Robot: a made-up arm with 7 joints.
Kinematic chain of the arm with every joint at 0, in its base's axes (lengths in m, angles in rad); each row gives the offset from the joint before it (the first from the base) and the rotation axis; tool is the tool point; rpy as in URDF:
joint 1: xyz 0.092 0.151 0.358 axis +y
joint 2: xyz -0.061 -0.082 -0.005 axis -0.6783 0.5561 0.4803
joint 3: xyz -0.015 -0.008 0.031 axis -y
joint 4: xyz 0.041 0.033 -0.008 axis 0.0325 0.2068 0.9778
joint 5: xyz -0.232 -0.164 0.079 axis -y
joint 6: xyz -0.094 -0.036 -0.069 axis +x
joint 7: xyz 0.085 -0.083 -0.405 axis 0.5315 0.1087 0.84
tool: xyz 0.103 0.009 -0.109 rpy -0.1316 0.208 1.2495
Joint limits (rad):
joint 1: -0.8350..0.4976
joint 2: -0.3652..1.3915
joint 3: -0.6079..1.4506
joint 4: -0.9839..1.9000
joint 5: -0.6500..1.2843
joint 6: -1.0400..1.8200
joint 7: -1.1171..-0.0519
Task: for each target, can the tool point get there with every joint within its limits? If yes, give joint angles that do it. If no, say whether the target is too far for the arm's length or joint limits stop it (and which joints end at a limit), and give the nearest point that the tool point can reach.
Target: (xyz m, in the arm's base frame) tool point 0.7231 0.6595 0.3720
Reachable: no: joint limits stop it (at a limit: joint 3, joint 4, joint 5) | nearest point 0.6664 0.6087 0.3707 | short by 0.076 m
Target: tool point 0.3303 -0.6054 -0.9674
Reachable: no: too far | nearest point 0.1763 -0.2784 -0.3303 | short by 0.732 m
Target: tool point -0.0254 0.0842 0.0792
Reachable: yes | joints 0.1908 1.1836 -0.2687 -0.6069 0.8007 1.1426 -0.2120
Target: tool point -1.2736 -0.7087 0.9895
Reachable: no: too far | nearest point -0.5725 -0.2844 0.6653 | short by 0.881 m
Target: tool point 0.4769 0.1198 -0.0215
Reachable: yes | joints -0.1776 -0.0445 -0.3428 1.3226 0.8068 -0.3812 -0.3083
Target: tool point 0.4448 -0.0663 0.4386
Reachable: yes | joints -0.3177 -0.0124 0.8907 0.2109 0.6066 0.3487 -0.7378
